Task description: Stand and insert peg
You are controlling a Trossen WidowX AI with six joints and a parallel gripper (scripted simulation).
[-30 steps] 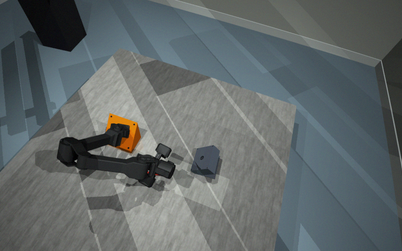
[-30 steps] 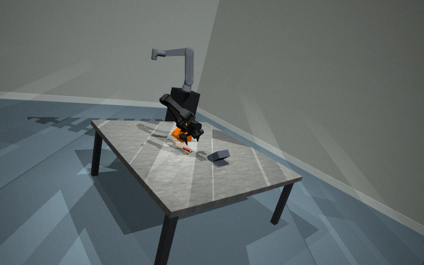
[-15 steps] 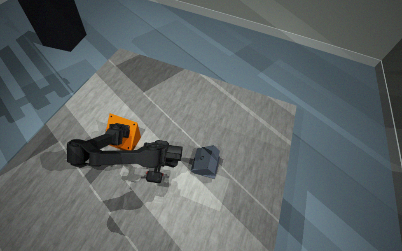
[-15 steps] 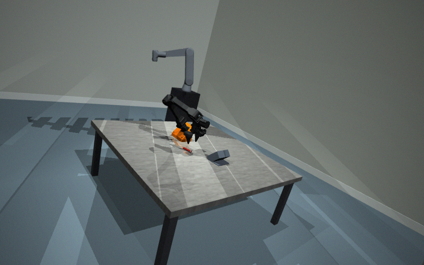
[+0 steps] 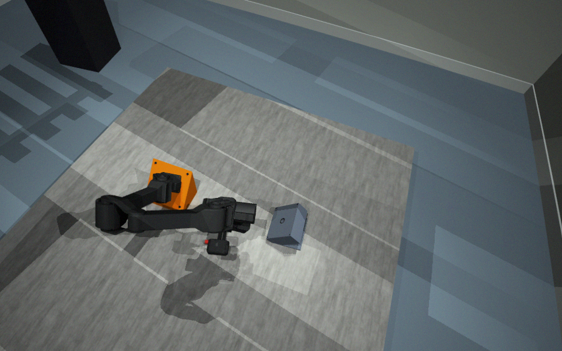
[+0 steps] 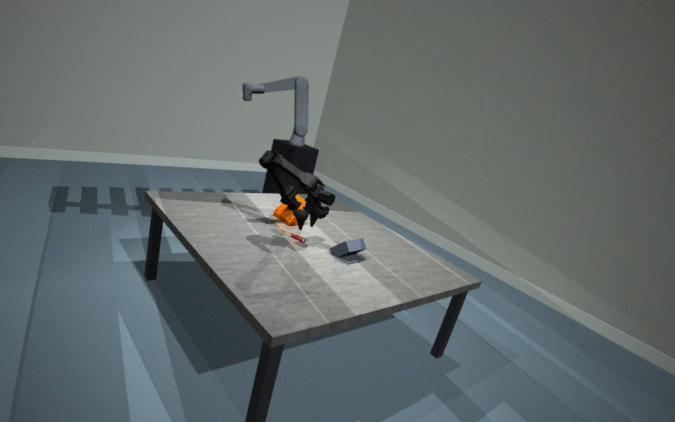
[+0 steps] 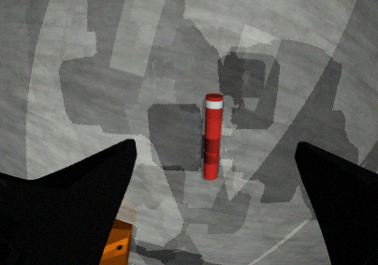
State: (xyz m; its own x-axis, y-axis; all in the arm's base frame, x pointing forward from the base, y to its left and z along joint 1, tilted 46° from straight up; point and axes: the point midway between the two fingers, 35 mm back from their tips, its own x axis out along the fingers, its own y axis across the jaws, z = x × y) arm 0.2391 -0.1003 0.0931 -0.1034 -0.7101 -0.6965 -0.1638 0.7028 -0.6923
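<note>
My gripper tip is 7 cm above the red peg and 1 cm past it. Also, from my gripper tip: grey sloped panel 20 cm ahead, 11 cm to the left, 3 cm below.
</note>
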